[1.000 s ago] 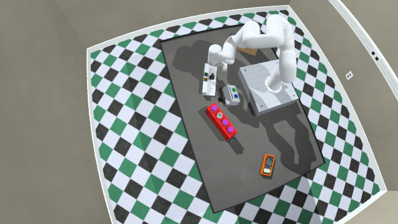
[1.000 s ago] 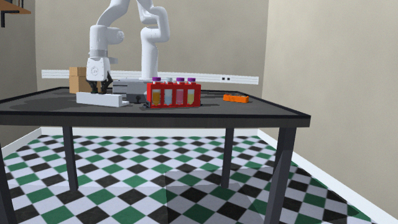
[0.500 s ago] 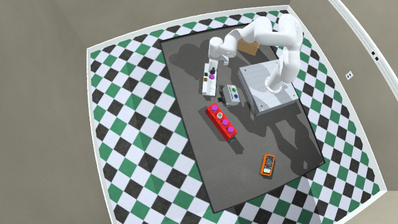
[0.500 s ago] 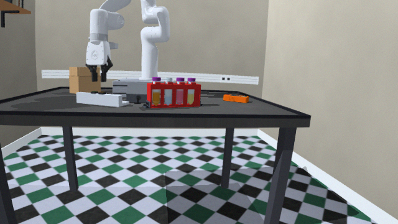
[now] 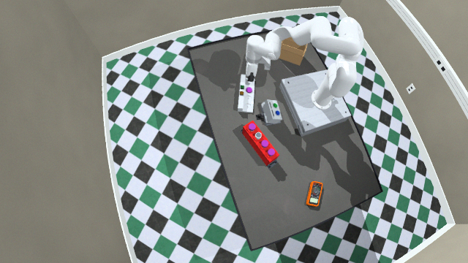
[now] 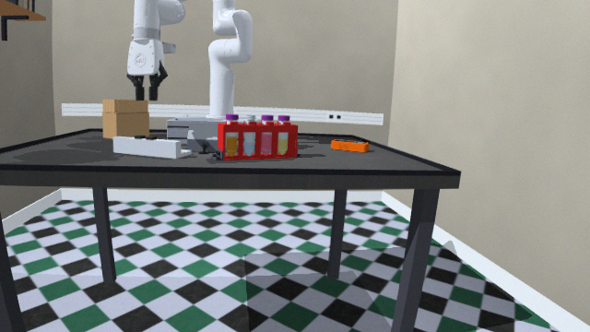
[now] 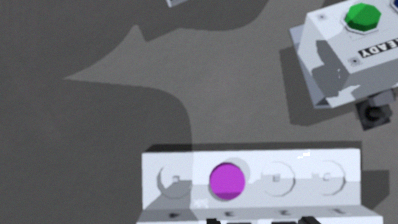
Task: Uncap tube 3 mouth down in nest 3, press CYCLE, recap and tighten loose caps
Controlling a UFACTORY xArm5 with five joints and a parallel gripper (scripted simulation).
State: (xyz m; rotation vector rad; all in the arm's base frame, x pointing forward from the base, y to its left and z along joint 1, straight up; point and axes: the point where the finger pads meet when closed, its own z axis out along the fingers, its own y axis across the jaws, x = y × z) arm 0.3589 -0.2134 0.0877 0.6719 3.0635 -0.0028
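The blue cycle key lies 200 mm to the left of my hand, 110 mm below it and 80 mm behind it. Also, from my hand: table edge 280 mm ahead, 200 mm to the left, 170 mm below; green ready key 160 mm to the left, 110 mm below, 90 mm behind; grey key housing 180 mm to the left, 120 mm below, 70 mm behind.
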